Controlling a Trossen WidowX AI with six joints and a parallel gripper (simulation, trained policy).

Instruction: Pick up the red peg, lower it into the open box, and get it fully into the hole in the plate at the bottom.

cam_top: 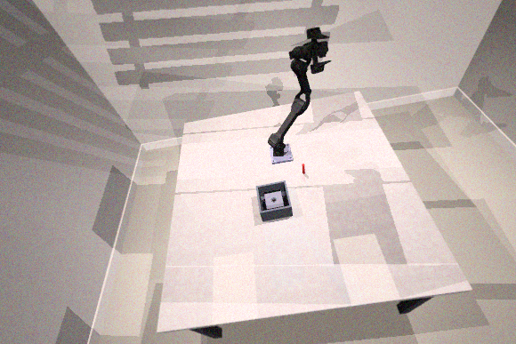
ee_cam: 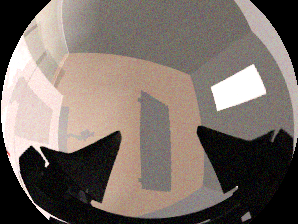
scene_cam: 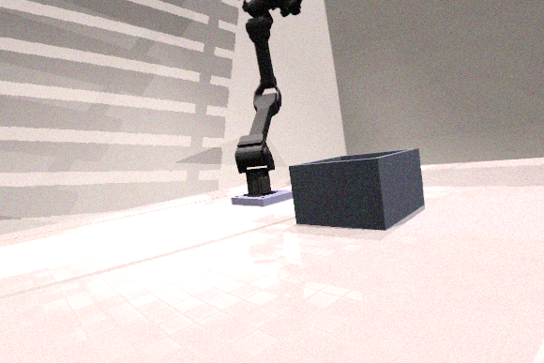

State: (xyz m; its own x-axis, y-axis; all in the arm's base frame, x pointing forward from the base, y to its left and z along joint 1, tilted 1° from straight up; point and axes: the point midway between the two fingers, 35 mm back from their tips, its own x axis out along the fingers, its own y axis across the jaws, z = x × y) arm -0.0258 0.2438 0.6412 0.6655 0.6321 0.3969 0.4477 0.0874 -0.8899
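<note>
Now: the red peg 150 mm ahead of my gripper tip, 130 mm to the right of it and 630 mm below it. From my gripper tip the other things lie so: blue-grey box (350 mm ahead, 300 mm to the right, 640 mm below).
</note>
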